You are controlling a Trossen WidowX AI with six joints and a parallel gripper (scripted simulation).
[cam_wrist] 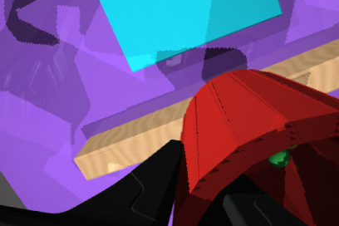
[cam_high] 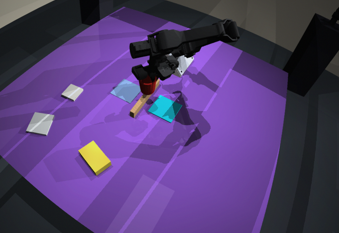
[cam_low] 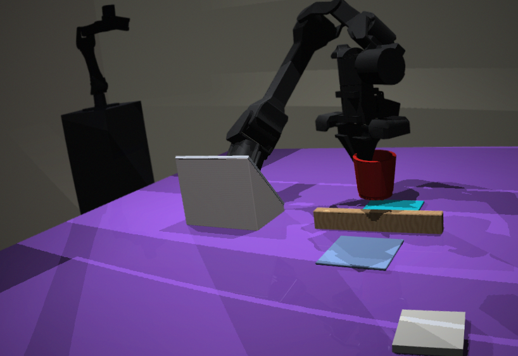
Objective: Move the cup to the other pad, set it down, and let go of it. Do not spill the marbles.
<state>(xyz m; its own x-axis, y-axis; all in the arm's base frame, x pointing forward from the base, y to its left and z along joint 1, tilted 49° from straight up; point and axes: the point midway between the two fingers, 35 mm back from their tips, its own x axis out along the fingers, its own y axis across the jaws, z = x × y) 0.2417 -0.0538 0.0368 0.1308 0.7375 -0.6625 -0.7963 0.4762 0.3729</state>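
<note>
The green marble lies 40 mm to the right of my gripper tip, 30 mm ahead of it and 20 mm below it. Round my gripper tip: wooden bar (90 mm below, 20 mm to the right, 20 mm ahead); then cyan pad (110 mm below, 80 mm to the left, 30 mm ahead); then red cup (20 mm to the right, 20 mm ahead).
</note>
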